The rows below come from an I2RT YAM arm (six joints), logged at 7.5 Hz.
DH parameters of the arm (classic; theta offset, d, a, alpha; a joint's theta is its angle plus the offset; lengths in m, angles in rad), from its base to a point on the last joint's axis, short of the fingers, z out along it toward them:
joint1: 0 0.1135 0.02 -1.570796
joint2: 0 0 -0.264 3.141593
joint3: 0.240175 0 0.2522 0
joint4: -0.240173 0 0.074 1.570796
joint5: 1.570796 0 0 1.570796
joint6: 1.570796 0.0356 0 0
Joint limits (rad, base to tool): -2.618..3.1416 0..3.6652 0..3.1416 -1.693..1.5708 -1.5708..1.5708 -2.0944..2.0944
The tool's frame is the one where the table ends.
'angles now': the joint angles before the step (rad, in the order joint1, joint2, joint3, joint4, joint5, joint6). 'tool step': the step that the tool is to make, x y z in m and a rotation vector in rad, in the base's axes. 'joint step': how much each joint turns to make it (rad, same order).
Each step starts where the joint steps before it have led.
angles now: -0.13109, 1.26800, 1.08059, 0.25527, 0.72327, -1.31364
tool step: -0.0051, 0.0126, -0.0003, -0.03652, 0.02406, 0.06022
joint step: 0.03900, -0.03107, -0.02715, 0.00837, -0.02405, -0.04923
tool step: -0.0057, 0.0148, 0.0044, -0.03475, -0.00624, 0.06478
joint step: 0.04911, -0.03084, -0.01666, 0.02125, -0.01895, -0.04219
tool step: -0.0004, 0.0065, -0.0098, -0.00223, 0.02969, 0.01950
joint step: 0.02373, -0.00690, -0.03246, -0.00115, 0.00388, -0.00460
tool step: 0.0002, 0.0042, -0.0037, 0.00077, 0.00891, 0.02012
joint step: 0.01462, -0.00197, -0.01199, 0.00019, -0.00543, 0.00145
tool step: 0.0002, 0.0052, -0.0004, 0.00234, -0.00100, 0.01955
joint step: 0.01870, -0.00091, -0.00178, -0.00004, -0.00066, 0.00308
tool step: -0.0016, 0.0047, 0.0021, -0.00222, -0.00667, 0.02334
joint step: 0.01644, -0.00763, 0.00036, 0.00006, -0.00707, -0.00230
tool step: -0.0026, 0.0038, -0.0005, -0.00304, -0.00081, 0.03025
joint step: 0.01237, -0.01262, -0.01049, -0.00027, -0.01808, -0.00190
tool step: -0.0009, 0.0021, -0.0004, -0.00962, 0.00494, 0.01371
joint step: 0.00710, -0.00454, -0.00486, 0.00158, -0.00742, -0.01099
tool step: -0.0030, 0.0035, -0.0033, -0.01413, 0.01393, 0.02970
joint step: 0.01153, -0.01465, -0.01936, -0.00134, -0.01926, -0.01456
